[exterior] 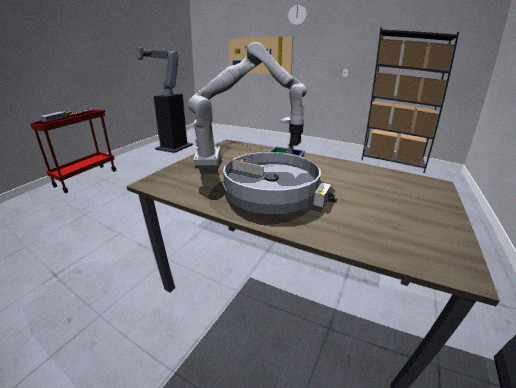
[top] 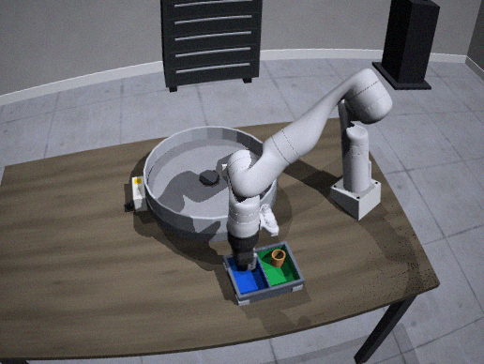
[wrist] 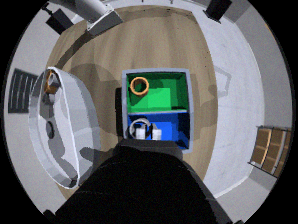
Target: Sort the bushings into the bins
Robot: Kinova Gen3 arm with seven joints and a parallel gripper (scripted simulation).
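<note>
The two-part bin is 30 mm behind my hand, 20 mm to the left of it and 40 mm below it. The rest, counted from my hand: grey turntable: 50 mm ahead, 350 mm to the right, 10 mm below.
</note>
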